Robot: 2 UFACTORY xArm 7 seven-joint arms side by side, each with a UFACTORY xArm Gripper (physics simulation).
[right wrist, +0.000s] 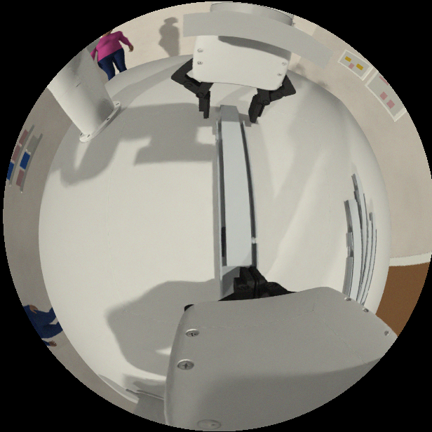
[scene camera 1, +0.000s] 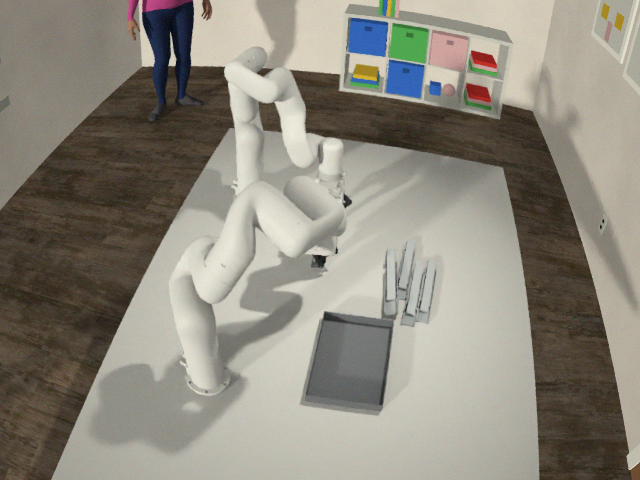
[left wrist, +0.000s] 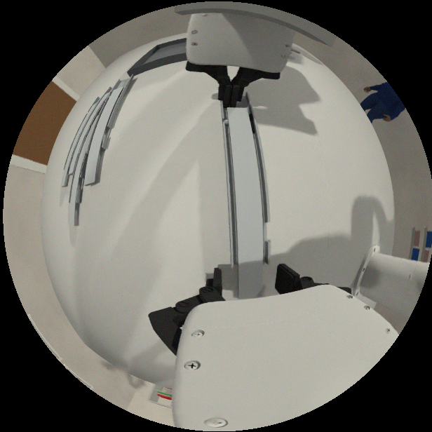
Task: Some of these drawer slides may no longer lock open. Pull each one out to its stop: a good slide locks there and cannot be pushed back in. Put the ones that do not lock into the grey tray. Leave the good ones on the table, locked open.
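Frame: origin at the left arm's base, x ahead, y left, z up, level; metres.
Where they show: right gripper, fingertip midpoint: (scene camera 1: 321, 263); right arm's base at its link origin: (scene camera 1: 208, 377).
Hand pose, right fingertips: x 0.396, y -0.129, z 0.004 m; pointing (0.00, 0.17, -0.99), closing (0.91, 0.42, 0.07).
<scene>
Each offset is from my right fingertips to the centre of the thing. Level surfaces: height alone.
A long grey drawer slide (left wrist: 245, 185) (right wrist: 236, 195) runs between my two grippers, its light inner rail inside a darker channel, one rail end sticking out toward the left gripper. My right gripper (scene camera 1: 318, 260) (left wrist: 228, 103) (right wrist: 245, 278) is shut on the slide's near end, at the channel edge. My left gripper (scene camera 1: 347, 200) (left wrist: 249, 278) (right wrist: 229, 114) is open, with its fingers on either side of the other end, apart from it. Whether the slide is locked does not show. In scene camera 1 the right arm hides most of it.
Several more slides {dx +0.204, dy +0.083, dz +0.011 m} (scene camera 1: 391, 279) (left wrist: 102, 135) (right wrist: 355, 240) lie side by side on the white table {dz -0.003 m} (scene camera 1: 454, 382), right of the arms in scene camera 1. The grey tray {dx +0.286, dy -0.271, dz +0.011 m} (scene camera 1: 343, 402) stands below them to the left, with no slide in it. A person (scene camera 1: 168, 41) stands beyond the table.
</scene>
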